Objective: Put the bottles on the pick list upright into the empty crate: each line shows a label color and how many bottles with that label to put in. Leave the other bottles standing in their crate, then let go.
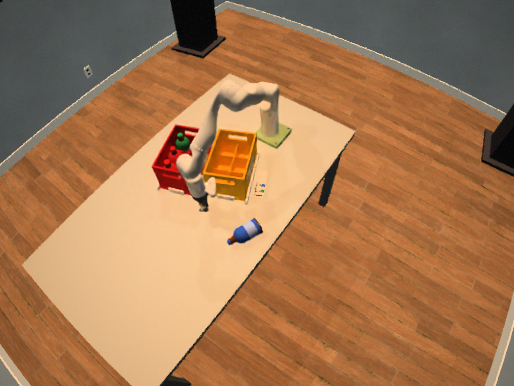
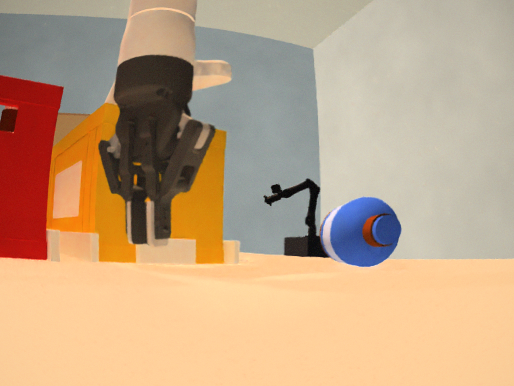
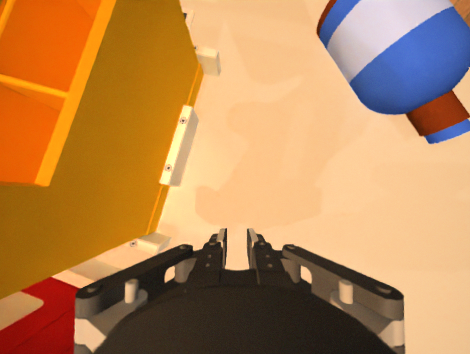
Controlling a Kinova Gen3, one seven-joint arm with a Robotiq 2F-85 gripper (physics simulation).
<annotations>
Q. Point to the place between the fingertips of my gripper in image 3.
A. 236, 238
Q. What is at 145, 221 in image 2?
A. My gripper.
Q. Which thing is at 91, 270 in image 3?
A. A thin white rail.
</annotations>
